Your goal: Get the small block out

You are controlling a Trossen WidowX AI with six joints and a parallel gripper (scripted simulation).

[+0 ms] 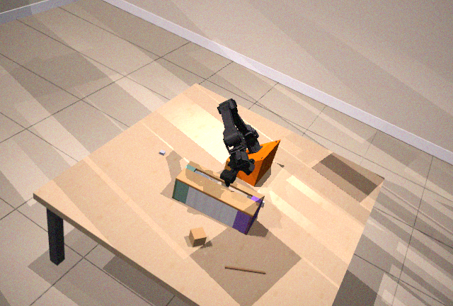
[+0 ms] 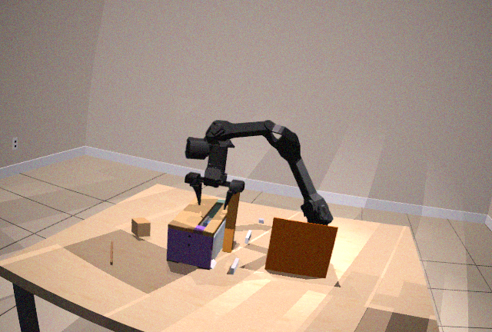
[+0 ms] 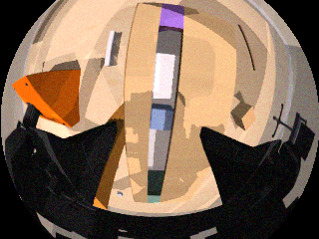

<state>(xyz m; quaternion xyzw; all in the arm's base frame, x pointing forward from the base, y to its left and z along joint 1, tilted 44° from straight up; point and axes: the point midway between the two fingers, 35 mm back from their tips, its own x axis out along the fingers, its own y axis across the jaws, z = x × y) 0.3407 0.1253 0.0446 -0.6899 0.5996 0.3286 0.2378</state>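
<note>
My gripper tip is 3 cm to the left of the box and 10 cm above it. The rest, counted from my gripper tip: brown cube 25 cm ahead, 3 cm to the left, 13 cm below; then small blue block 1 cm ahead, 1 cm to the right, 7 cm below; then thin stick 23 cm ahead, 27 cm to the left, 16 cm below.
</note>
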